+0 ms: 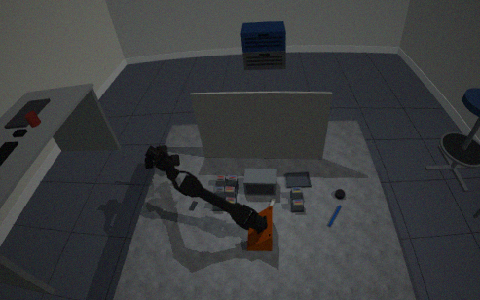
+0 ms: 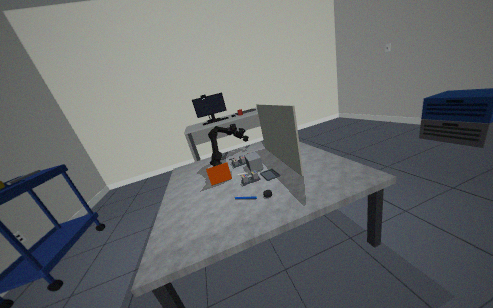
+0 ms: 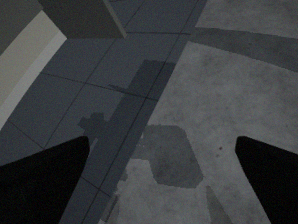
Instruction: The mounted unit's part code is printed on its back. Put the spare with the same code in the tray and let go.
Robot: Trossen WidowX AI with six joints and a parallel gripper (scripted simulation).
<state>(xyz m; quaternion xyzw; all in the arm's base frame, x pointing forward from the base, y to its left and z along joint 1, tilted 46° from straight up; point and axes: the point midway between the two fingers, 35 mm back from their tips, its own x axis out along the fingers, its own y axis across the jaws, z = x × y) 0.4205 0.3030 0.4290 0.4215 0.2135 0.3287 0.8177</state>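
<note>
Right now the grey mounted unit is 54 cm to the right of my gripper tip, 16 cm behind it and 5 cm below it. The rest, counted from my gripper tip: tall grey panel: 59 cm to the right, 13 cm above, 6 cm ahead.
</note>
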